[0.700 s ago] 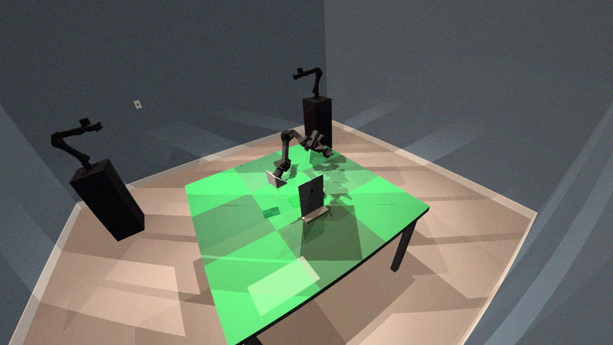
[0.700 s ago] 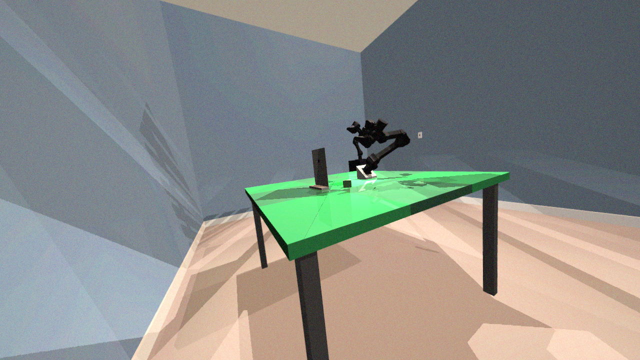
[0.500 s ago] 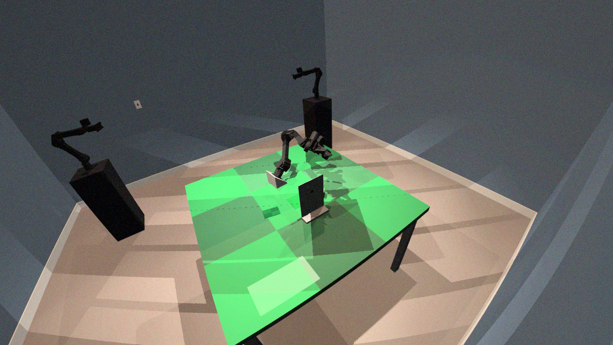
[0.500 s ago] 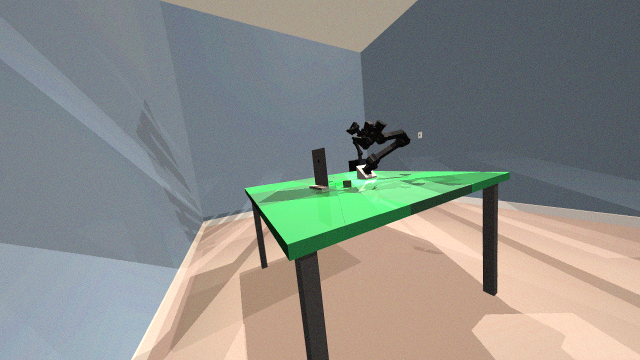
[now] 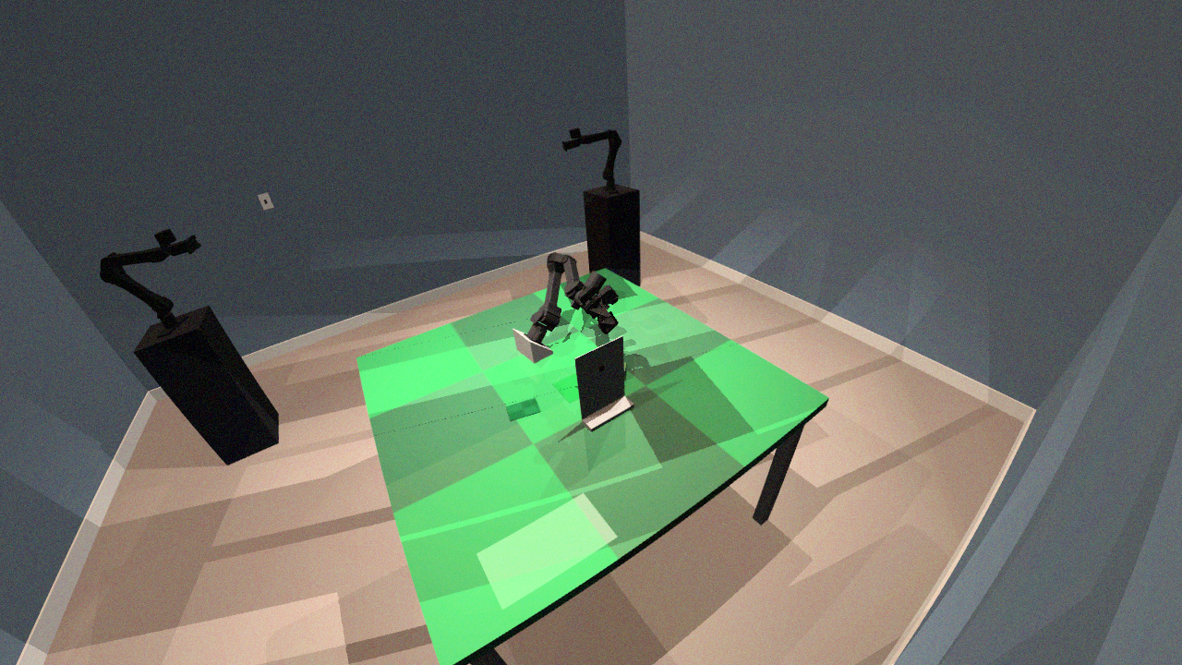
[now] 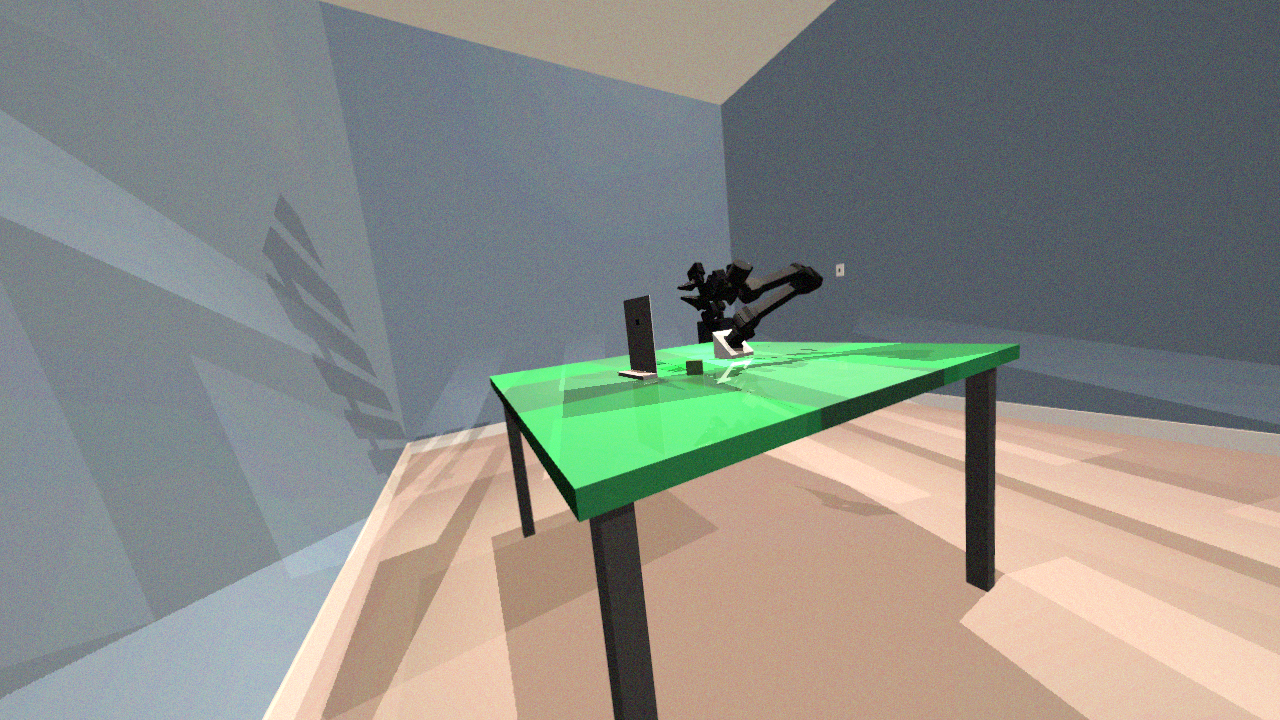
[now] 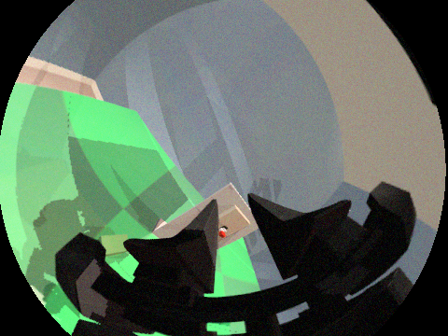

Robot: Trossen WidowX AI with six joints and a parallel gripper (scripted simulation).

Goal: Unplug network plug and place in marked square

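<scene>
The upright panel lies 140 mm below my gripper tip, 110 mm to the right of it and 100 mm ahead of it. The rest, counted from my gripper tip: greenish block 230 mm below, 30 mm to the left, 10 mm behind.
</scene>
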